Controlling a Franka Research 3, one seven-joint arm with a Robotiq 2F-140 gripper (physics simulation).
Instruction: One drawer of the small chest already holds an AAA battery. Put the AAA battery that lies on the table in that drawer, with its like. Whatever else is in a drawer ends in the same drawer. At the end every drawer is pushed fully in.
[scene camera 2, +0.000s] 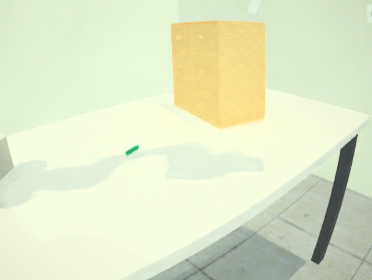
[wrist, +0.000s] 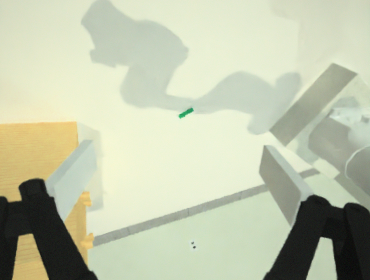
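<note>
A small green battery (scene camera 2: 132, 150) (wrist: 186, 113) lies on the white table (scene camera 2: 210, 200) (wrist: 225, 45), in front and to the left of the chest in the scene view. The light wooden chest (scene camera 2: 242, 75) (wrist: 37, 145) stands at the back of the table, with knobs on its left-facing front in two columns and three rows; its drawers look closed, and their contents are hidden. My gripper (wrist: 179, 156) is wide open and empty, high above the table; in the wrist view the battery shows beyond the gap between its fingers. The gripper does not show in the scene view.
A grey block-like piece (scene camera 2: 5, 156) (wrist: 314, 104) stands at the table's left edge in the scene view, by the robot's base in the wrist view. A dark table leg (scene camera 2: 336, 200) stands at the right. Walls rise behind the table. Shadows of the arm fall across the table top.
</note>
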